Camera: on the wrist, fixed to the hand. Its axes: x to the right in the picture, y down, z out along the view.
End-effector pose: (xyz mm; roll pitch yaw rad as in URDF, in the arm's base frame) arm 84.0 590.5 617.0 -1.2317 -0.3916 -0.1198
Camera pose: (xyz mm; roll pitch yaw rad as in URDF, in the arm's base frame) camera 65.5 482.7 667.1 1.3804 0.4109 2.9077
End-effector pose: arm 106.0 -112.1 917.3 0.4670 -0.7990 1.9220
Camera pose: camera 106.4 -14.1 847.5 -0.2808 0.6925 -1.2301
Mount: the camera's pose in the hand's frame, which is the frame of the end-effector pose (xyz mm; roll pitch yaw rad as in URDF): 14.1 -82.0 -86.9 0.1958 -0.0914 3.0863
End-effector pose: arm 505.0 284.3 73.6 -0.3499 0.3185 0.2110
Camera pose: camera 524.1 179.1 18.4 0.5741 -0.3843 -3.0202
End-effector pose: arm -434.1 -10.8 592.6 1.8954 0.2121 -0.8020
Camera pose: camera -353.8 62.3 540.7 -1.7259 -0.2340 2.4468
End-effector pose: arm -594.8 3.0 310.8 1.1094 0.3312 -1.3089
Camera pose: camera -560.9 36.0 200.2 -0.9392 -0.4206 1.8954
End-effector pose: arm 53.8 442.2 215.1 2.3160 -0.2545 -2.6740
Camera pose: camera 95.2 329.2 217.4 -2.0943 0.2745 0.5763
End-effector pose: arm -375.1 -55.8 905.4 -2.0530 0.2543 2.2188
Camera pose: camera -369.4 1.3 1011.2 2.2579 -0.1627 -0.9789
